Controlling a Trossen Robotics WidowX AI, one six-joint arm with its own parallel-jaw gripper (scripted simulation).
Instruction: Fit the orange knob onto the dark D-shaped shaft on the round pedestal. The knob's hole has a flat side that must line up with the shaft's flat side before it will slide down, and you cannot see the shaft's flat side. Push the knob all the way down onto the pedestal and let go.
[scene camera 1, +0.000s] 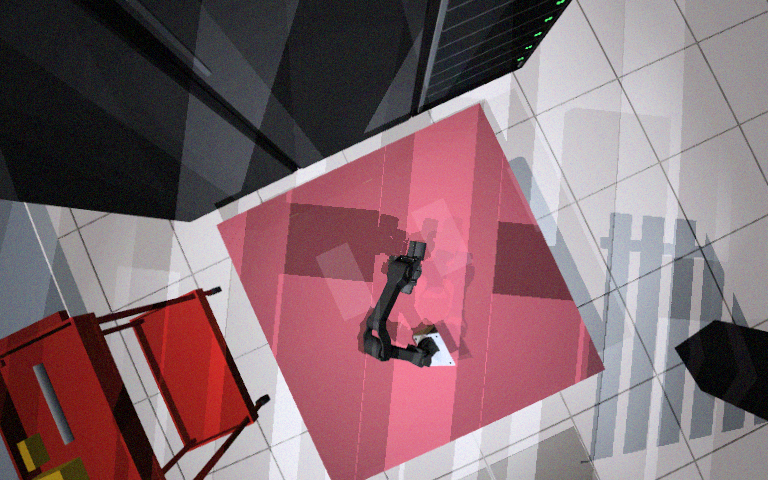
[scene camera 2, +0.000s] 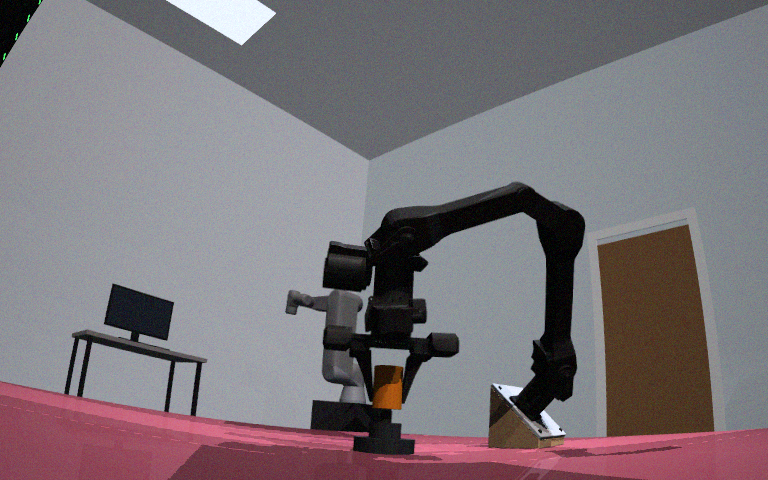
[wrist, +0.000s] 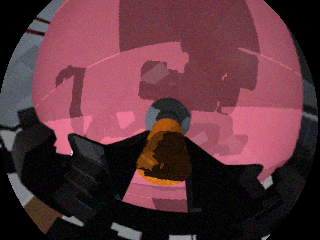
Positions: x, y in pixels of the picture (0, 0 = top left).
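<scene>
Gripper (scene camera 2: 386, 402) holding orange knob (scene camera 2: 387, 382).
</scene>
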